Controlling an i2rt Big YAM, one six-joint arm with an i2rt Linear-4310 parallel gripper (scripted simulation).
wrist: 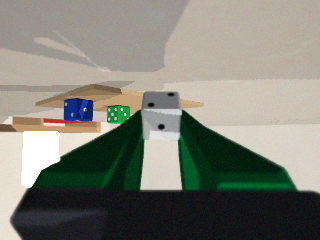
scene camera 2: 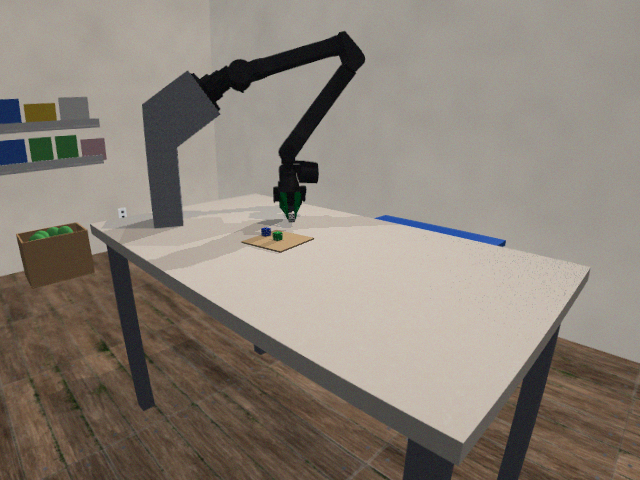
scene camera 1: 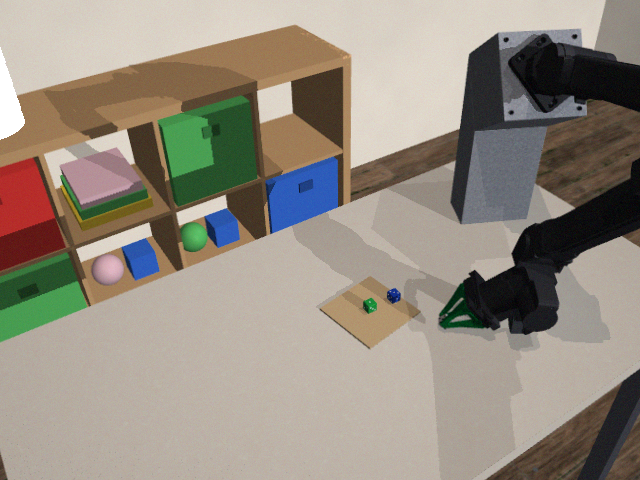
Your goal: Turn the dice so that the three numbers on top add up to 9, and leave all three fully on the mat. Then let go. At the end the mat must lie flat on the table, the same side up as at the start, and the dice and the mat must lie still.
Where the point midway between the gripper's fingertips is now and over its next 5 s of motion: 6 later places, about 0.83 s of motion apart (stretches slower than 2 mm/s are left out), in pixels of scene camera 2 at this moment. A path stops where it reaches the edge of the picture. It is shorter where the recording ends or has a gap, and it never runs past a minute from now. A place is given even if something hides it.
My gripper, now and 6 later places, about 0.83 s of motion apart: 291, 218; 291, 221; 289, 211; 289, 194; 290, 190; 290, 186; 290, 189
